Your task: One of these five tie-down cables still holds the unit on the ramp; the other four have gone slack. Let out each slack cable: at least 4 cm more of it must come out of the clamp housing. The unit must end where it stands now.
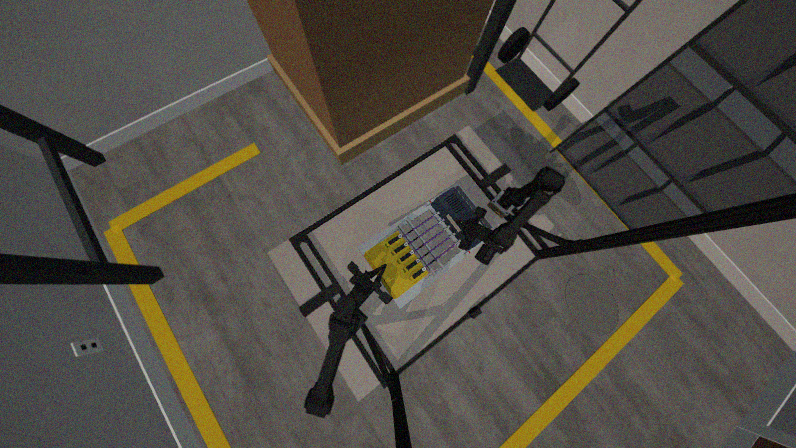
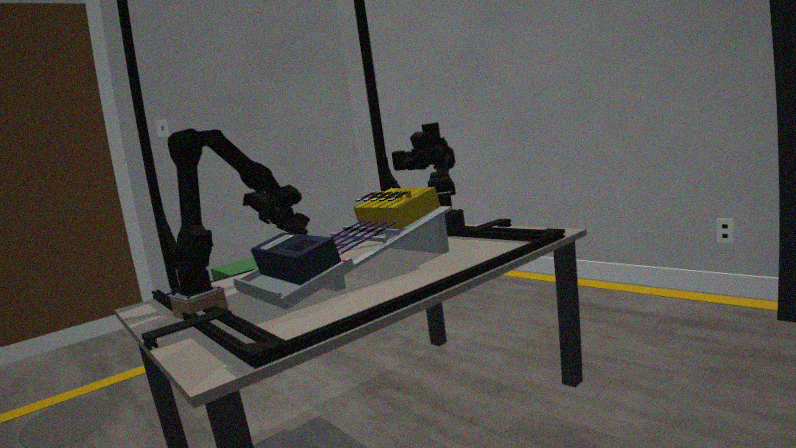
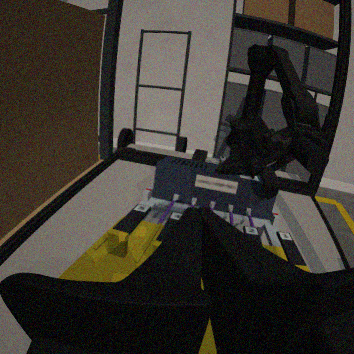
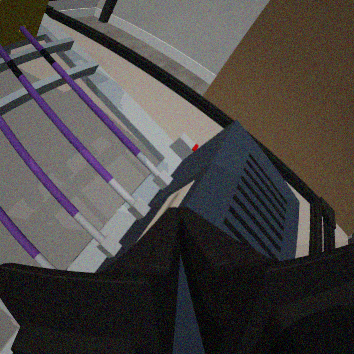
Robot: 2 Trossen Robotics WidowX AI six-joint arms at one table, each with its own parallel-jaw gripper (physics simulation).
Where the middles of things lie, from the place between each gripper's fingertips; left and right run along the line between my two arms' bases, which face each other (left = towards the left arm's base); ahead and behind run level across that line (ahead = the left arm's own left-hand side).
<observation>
I see my left gripper 24 cm to the left of the grey ramp (image 1: 407,296), 21 cm above it and 2 cm past it.
My right hand is 12 cm to the right of the grey ramp and 7 cm above it.
</observation>
